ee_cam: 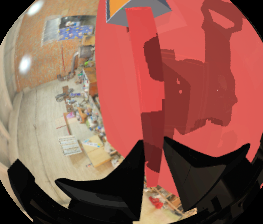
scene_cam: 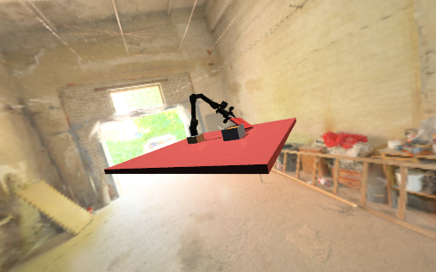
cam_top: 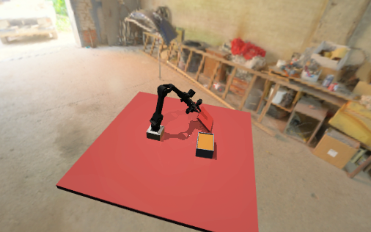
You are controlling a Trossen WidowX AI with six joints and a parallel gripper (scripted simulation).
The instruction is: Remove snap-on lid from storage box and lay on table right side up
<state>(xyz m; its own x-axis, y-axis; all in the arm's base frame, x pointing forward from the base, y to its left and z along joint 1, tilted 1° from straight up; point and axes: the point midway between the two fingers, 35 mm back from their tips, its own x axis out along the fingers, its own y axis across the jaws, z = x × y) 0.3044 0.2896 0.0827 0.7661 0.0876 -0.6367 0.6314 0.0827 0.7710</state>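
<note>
Right now the red lid is 60 mm ahead of my gripper tip, 10 mm to the right of it and 50 mm below it. Also, from my gripper tip: storage box: 110 mm ahead, 320 mm to the right, 90 mm below.
</note>
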